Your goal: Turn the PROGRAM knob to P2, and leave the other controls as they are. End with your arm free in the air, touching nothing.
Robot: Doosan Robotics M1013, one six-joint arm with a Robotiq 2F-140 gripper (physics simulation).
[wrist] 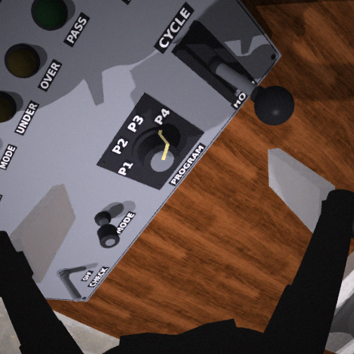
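The PROGRAM knob is a dark round knob with a light grey cap, on a black plate marked P1, P2, P3 and P4. Its bent yellow pointer line runs from the cap down toward the base and ends on the side of the P4 mark. My gripper is wide open and empty. One pale fingertip is over the panel at the left and the other is over the wooden table at the right, with the knob between them in this view and apart from both. The fingers' height above the panel is hard to tell.
The CYCLE lever's black ball sticks out past the panel edge, near the right fingertip. The MODE toggle and the CHECK switch stand near the left finger. Round lamps line the grey panel. Brown wooden table lies beyond.
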